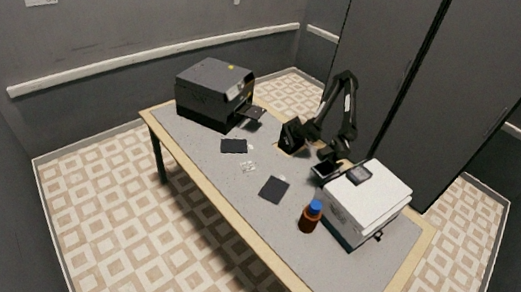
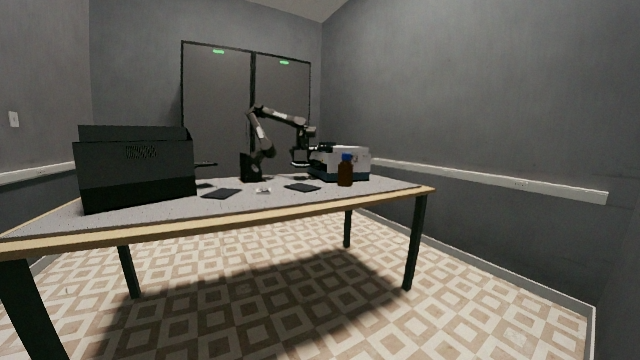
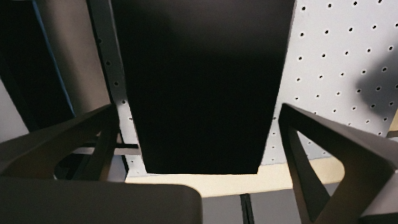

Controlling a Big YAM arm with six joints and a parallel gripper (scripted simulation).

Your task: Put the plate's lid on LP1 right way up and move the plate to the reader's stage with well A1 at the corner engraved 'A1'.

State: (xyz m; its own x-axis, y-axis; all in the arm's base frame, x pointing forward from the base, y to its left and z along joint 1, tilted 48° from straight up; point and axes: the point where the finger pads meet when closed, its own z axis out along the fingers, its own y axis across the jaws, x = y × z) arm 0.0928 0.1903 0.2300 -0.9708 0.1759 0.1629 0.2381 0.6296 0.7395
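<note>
The dark lid is 20 mm below my hand. Round my hand: dark flat pad (260 mm ahead, 140 mm to the right, 120 mm below); then white multi-well plate (20 mm below); then brown capped bottle (310 mm ahead, 120 mm to the left, 10 mm below).
</note>
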